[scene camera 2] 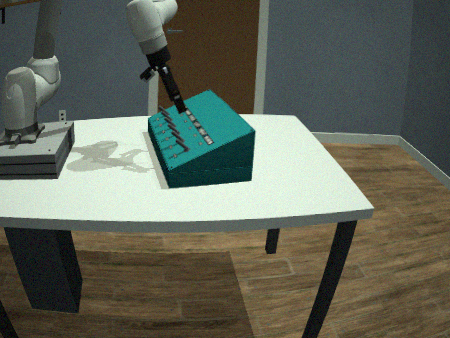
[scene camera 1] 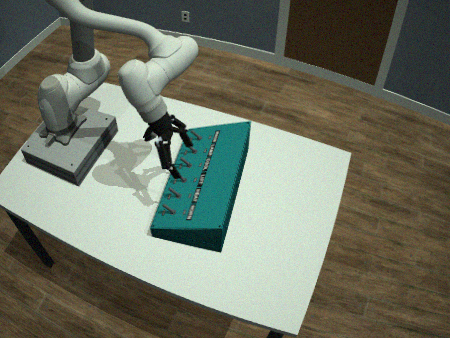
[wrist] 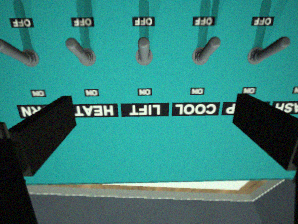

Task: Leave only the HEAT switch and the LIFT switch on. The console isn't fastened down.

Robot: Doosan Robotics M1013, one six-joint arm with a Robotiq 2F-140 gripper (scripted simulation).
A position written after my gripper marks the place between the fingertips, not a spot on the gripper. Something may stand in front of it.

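Note:
My gripper is visible at (scene camera 1: 183,161), (scene camera 2: 178,105) and (wrist: 155,109). A teal sloped console appears at (scene camera 1: 199,212) and (scene camera 2: 219,149).

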